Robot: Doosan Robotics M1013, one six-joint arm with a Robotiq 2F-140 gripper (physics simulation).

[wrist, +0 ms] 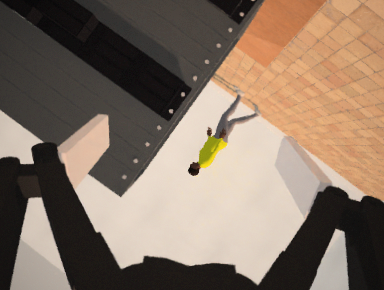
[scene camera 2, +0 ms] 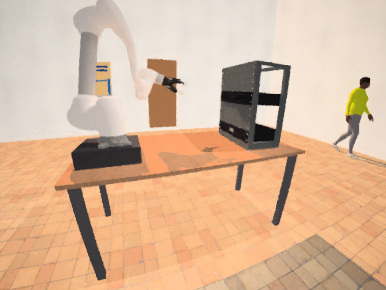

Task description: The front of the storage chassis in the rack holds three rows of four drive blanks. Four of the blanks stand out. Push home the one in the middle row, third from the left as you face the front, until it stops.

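Where they show: gripper, fingertip midpoint: (wrist: 194, 140) (scene camera 2: 185, 89); arm's base at its link origin: (scene camera 2: 113, 143).
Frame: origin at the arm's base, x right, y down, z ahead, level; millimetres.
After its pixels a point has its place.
The grey rack (scene camera 2: 255, 115) {z 869, x 289, y -161 mm} (wrist: 153, 136) {z 956, x -190, y -360 mm} stands on the table's right part. The dark storage chassis (scene camera 2: 237, 97) {z 838, x 133, y -271 mm} (wrist: 135, 70) {z 914, x -87, y -268 mm} shows as a black band across the rack's front, slanting through the upper left of the wrist view. Small block-like shapes (wrist: 88, 28) {z 867, x 30, y -256 mm} stand out of it there; the rows and columns of the blanks are too dark to tell apart. My gripper (scene camera 2: 181, 86) {z 655, x -326, y -317 mm} (wrist: 194, 140) {z 655, x -326, y -317 mm} is open and empty, in the air in front of the rack and apart from it. In the wrist view its left pad overlaps the rack's grey front panels.
The wooden table (scene camera 2: 150, 167) {z 156, x 229, y 93 mm} (wrist: 270, 35) {z 1178, x -229, y 93 mm} carries the arm's black base (scene camera 2: 107, 155) {z -48, x 127, y 25 mm} at its left end. A black unit (scene camera 2: 232, 131) {z 898, x 49, y 6 mm} sits low in the rack. A person in a yellow top (scene camera 2: 357, 102) (wrist: 210, 150) is on the floor beyond the rack.
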